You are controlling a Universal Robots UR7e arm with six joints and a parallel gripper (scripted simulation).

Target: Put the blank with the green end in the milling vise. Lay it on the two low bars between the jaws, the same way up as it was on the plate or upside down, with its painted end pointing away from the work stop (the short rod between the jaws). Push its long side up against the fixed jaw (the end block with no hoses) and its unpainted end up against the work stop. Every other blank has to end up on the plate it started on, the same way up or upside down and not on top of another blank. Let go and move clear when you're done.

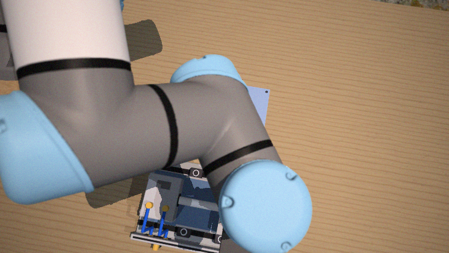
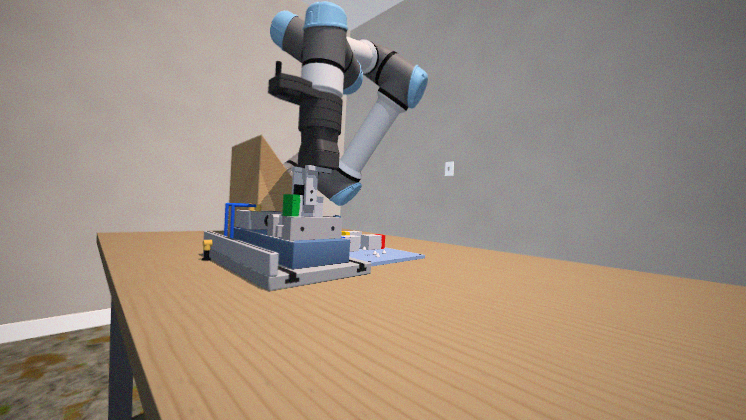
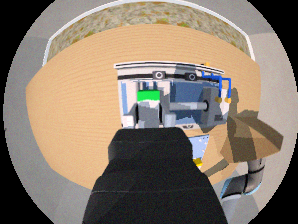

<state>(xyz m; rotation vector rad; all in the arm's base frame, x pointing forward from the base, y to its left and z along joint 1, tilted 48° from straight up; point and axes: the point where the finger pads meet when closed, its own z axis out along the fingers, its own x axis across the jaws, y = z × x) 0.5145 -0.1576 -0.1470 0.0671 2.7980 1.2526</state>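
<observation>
Right now the green-ended blank is 2 cm below my hand. Also, from my hand: work stop rod (5 cm to the left, 4 cm below); then fixed jaw (3 cm ahead, 1 cm to the left, 6 cm below); then hose block (17 cm behind, 1 cm to the left, 5 cm below).
</observation>
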